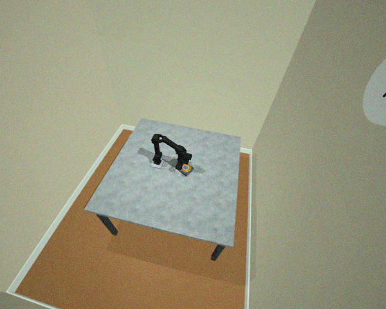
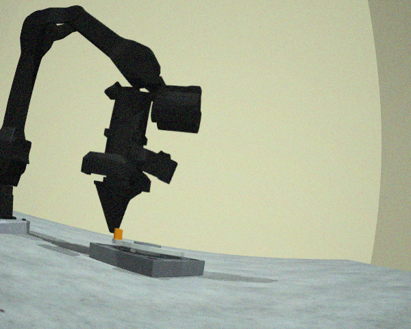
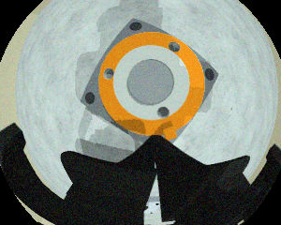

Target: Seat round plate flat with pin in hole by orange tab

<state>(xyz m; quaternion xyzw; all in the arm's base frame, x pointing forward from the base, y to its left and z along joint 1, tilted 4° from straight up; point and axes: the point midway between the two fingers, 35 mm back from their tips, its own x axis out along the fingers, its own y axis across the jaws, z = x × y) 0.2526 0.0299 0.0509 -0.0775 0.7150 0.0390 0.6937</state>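
The round plate is 30 mm ahead of my gripper tip and 10 mm below it. The rest, counted from my gripper tip: base: 50 mm ahead, 20 mm to the left, 20 mm below.
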